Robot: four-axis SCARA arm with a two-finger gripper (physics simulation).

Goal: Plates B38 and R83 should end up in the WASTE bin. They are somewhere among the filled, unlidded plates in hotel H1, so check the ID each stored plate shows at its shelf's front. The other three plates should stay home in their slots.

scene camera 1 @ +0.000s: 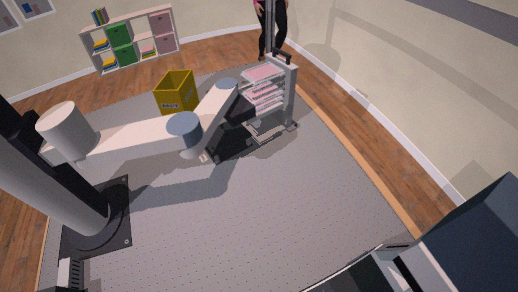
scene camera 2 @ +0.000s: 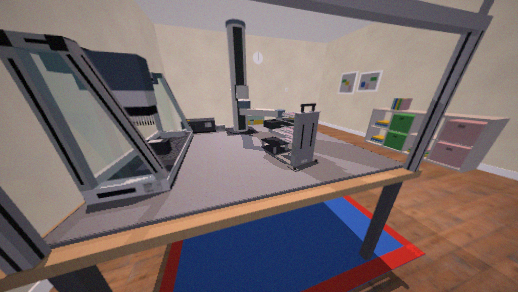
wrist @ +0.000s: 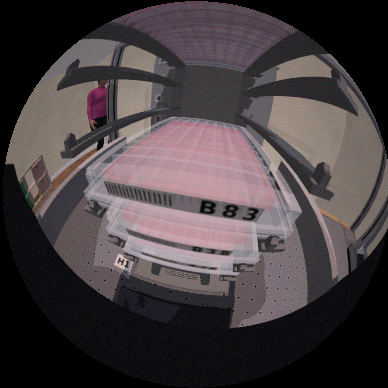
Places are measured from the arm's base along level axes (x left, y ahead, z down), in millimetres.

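Where they show: gripper, between the fingertips: (wrist: 200,149); arm's base, origin of its link: (scene camera 1: 96,218) (scene camera 2: 241,131).
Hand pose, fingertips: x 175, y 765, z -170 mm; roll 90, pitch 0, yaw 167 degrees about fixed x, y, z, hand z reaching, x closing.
Things, the pixels of their centre, and the offset from my fingertips. "pt": a spot on its surface instead.
- Hotel H1, middle of its body: (wrist: 192,142) (scene camera 1: 268,91) (scene camera 2: 299,133) dz -3, dx +11, dy +7 mm
- high plate, middle of its body: (wrist: 212,39) (scene camera 1: 262,72) dz -101, dx -6, dy -23 mm
- yellow WASTE bin, middle of its body: (scene camera 1: 178,98) dz +58, dx +218, dy -330 mm
- large dark blue machine, a spot on its surface: (scene camera 1: 475,225) pt dz -304, dx -656, dy -67 mm
Hotel H1 (scene camera 1: 290,95) (scene camera 2: 306,140) stands at the table's far end in scene camera 1, with pink-filled plates on its shelves. My gripper (wrist: 200,149) is open, and its fingers flank plate B83 (wrist: 195,150) at the hotel. Plate B38 (wrist: 187,220) is directly below B83. Under B38 is the edge of a lower plate whose ID I cannot read. A high plate (scene camera 1: 262,73) (wrist: 205,30) shows its underside in the wrist view; its ID is hidden. The ID R83 is not readable in any view. The yellow WASTE bin (scene camera 1: 167,97) stands left of the hotel in scene camera 1.
A black stand (scene camera 1: 232,146) (scene camera 2: 275,145) is low in front of the hotel, below my arm. A large dark blue machine (scene camera 1: 475,225) (scene camera 2: 117,72) is at the opposite side of the table. A person (scene camera 1: 282,22) (wrist: 97,105) stands beyond the hotel.
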